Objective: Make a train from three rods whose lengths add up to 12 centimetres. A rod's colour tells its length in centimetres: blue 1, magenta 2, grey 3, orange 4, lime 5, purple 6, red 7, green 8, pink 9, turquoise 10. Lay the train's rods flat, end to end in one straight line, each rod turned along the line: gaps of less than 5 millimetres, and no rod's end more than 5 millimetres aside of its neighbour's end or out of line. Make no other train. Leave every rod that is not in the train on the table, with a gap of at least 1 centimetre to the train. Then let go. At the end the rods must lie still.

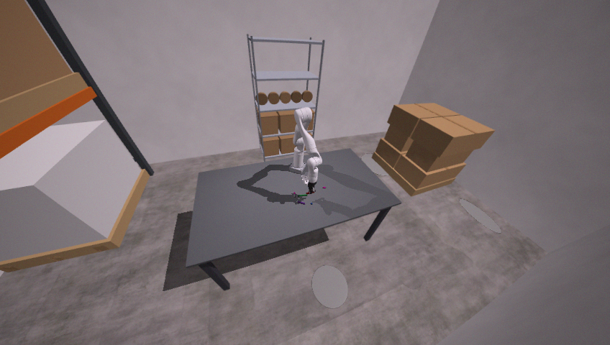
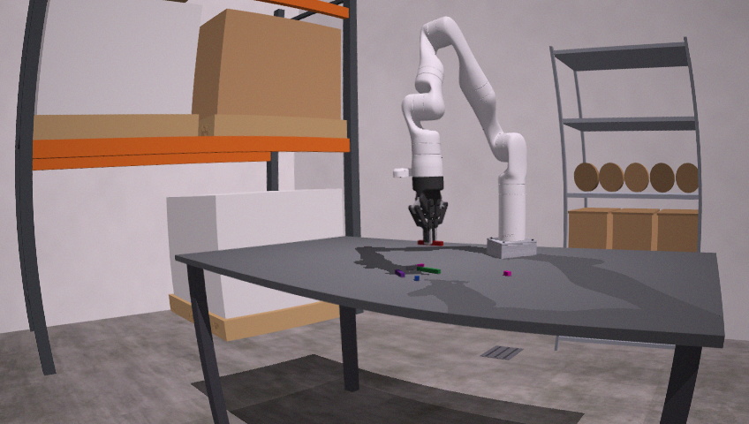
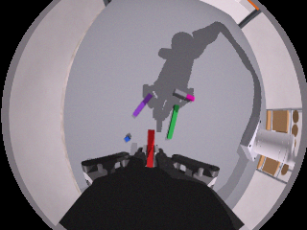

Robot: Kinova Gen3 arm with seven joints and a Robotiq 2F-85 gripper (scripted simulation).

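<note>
Now: the grey rod 80 mm behind my hand, 100 mm to the right of it and 90 mm below it. From my hand the other things lie so: red rod: 20 mm below; then green rod: 60 mm behind, 30 mm to the right, 90 mm below; then blue rod: 50 mm ahead, 10 mm to the right, 90 mm below.
</note>
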